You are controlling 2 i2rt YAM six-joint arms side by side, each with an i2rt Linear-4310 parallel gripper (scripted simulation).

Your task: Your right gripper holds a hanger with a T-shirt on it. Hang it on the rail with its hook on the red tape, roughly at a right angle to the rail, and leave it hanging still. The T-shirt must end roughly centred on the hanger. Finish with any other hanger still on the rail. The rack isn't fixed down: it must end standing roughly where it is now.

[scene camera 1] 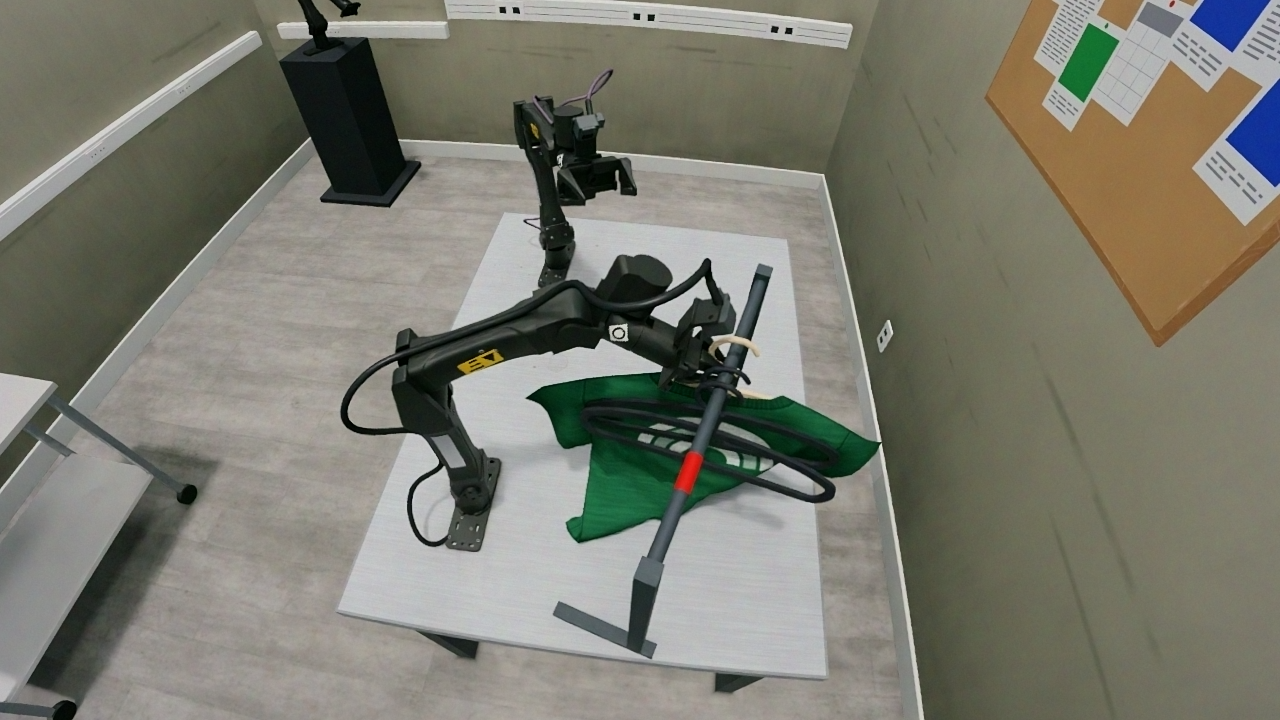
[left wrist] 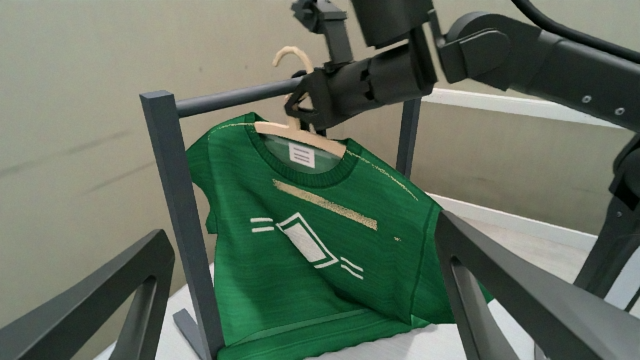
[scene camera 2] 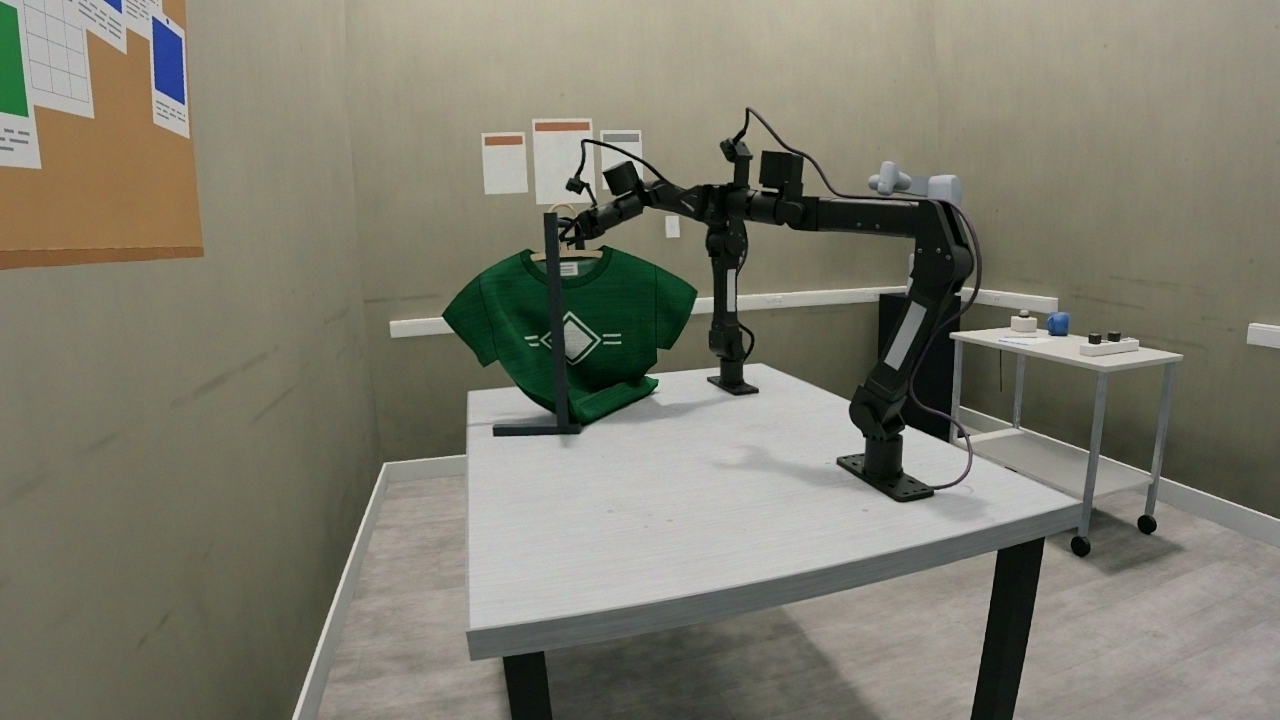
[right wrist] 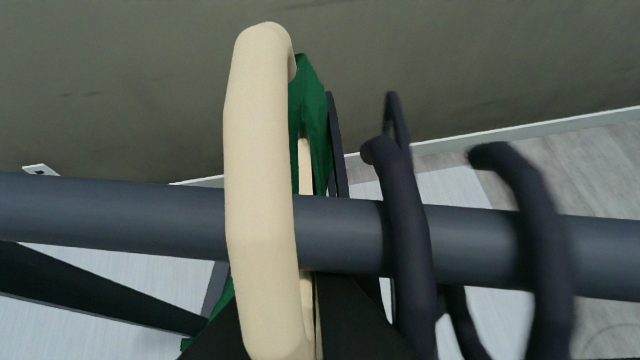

In view: my left gripper [scene camera 1: 610, 197], my right gripper [scene camera 1: 735, 379], a green T-shirt [scene camera 2: 618, 309] and a beige hanger [right wrist: 277, 303].
The green T-shirt shows as well in scene camera 1 [scene camera 1: 626, 486] and in the right wrist view [right wrist: 306, 100]. The beige hanger is seen too in the left wrist view [left wrist: 294, 131]. My left gripper also shows in the left wrist view [left wrist: 302, 232] and in scene camera 2 [scene camera 2: 691, 197].
